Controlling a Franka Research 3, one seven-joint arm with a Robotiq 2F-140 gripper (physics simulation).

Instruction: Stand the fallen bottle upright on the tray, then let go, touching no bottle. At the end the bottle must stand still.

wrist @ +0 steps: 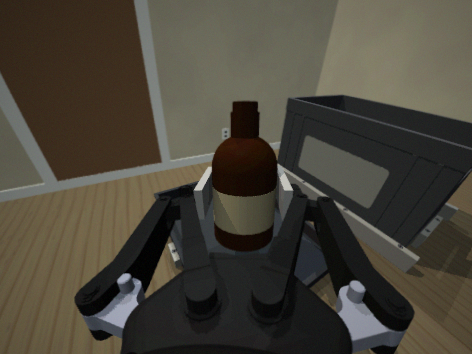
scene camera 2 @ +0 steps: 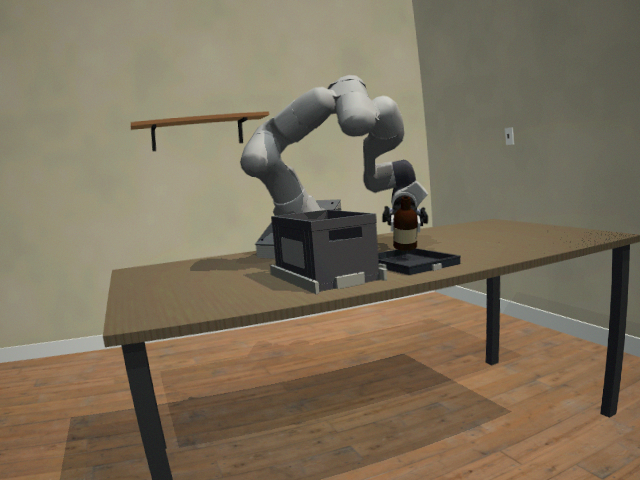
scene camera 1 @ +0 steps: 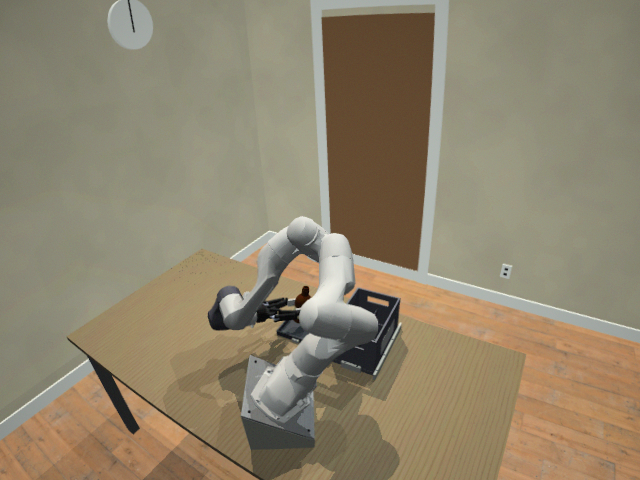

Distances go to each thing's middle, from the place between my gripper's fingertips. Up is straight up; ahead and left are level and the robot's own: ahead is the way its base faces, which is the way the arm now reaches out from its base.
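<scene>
Relative to the brown bottle [scene camera 2: 405,230], my hand is 1 cm below, 1 cm to the right and 1 cm past.
</scene>
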